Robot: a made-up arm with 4 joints.
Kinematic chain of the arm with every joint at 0, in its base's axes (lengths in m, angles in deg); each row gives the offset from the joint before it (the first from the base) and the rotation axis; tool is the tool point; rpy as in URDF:
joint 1: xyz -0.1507 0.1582 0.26 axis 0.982 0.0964 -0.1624
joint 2: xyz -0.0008 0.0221 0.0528 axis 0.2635 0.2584 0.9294
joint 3: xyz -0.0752 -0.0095 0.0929 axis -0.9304 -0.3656 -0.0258
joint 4: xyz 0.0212 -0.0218 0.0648 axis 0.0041 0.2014 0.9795
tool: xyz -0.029 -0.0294 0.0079 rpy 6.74 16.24 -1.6
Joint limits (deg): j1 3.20..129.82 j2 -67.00..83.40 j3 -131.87..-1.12 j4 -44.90..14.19
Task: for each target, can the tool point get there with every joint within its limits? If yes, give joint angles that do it. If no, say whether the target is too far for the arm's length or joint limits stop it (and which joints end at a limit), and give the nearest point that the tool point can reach.
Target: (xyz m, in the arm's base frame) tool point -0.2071 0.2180 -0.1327
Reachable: no: too far | nearest point -0.1665 0.0927 0.0661 | short by 0.238 m
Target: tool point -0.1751 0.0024 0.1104
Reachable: yes | joints 106.68 47.94 -14.44 -17.91
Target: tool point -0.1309 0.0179 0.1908
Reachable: yes | joints 73.06 51.40 -67.18 -7.45
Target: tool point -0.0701 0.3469 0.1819
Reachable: no: joint limits stop it (at a limit: joint 1, joint 2) | nearest point -0.1188 0.1643 0.1708 | short by 0.189 m
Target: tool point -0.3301 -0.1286 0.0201
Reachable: no: too far | nearest point -0.2608 -0.0018 0.1288 | short by 0.181 m
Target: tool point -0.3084 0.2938 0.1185
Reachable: no: joint limits stop it (at a limit: joint 1) | nearest point -0.2178 0.1441 0.1627 | short by 0.180 m
